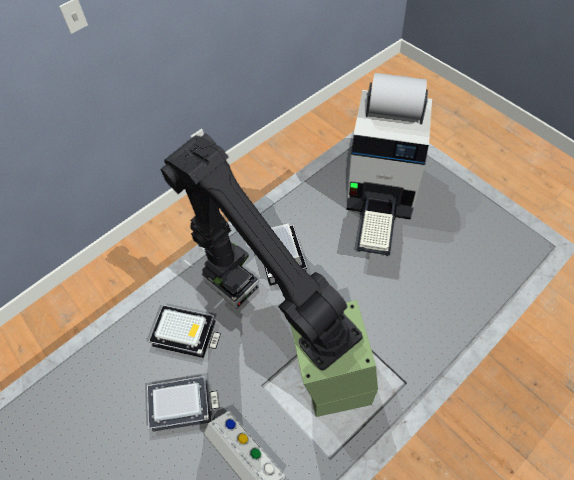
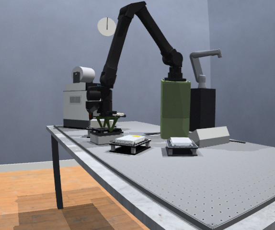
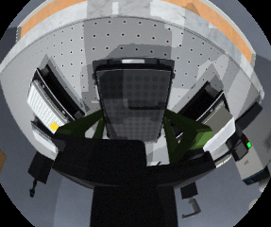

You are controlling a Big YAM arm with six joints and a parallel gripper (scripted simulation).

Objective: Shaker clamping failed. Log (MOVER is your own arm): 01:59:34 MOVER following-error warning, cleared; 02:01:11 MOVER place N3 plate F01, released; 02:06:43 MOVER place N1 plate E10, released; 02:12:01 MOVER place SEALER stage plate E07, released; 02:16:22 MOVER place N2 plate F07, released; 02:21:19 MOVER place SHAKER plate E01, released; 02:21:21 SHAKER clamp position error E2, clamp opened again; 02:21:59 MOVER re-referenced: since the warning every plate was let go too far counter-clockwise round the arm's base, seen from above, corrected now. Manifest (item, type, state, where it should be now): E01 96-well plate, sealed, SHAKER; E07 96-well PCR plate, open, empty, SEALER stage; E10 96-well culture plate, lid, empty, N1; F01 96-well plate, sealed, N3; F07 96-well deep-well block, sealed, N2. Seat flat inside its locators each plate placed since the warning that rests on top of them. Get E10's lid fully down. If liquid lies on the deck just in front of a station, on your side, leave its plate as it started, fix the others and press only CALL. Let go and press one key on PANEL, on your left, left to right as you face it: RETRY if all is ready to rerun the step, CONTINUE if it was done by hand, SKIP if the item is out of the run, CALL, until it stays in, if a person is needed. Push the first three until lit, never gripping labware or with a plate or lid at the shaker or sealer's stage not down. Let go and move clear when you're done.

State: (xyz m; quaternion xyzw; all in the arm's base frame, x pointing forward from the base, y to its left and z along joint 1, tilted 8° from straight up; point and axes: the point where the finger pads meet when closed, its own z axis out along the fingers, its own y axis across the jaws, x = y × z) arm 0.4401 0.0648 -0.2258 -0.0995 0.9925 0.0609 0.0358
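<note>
Now: the dark sealed plate right at my hand. From my hand the other things lie so: white deep-well block: 2 cm behind, 18 cm to the right, 1 cm above; then film roll: 64 cm to the right, 33 cm above.
</note>
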